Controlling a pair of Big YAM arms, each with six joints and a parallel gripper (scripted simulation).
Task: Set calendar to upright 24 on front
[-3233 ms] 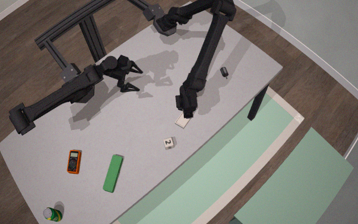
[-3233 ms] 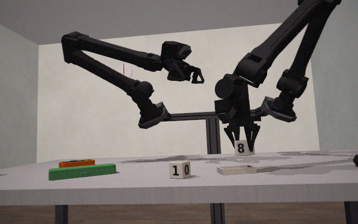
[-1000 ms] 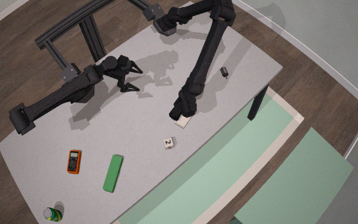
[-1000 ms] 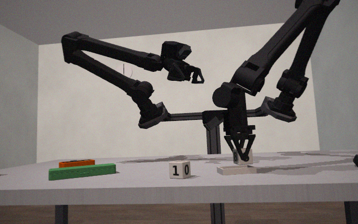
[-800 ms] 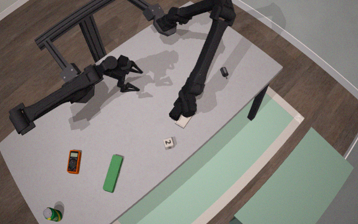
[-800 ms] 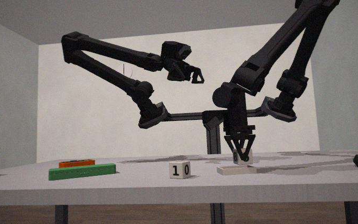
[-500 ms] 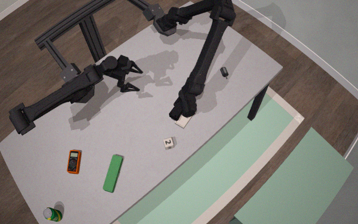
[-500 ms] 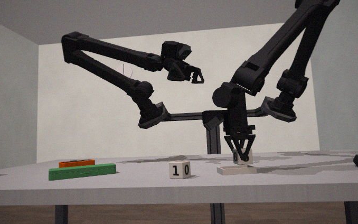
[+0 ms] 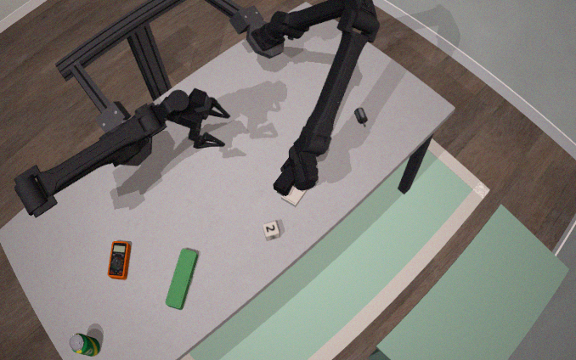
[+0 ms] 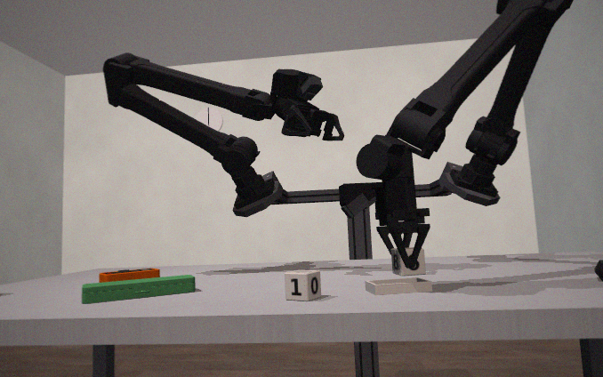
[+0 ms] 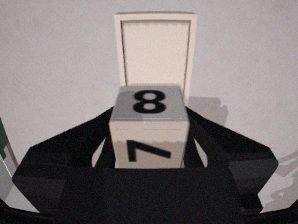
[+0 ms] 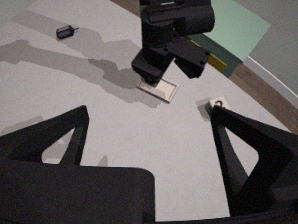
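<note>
My left gripper is now 10 mm to the left of the calendar tray and 40 mm above it. The rest, counted from my left hand: green box (40 mm behind, 500 mm to the right, 40 mm below); dark object (30 mm behind, 360 mm to the left, 30 mm below).
</note>
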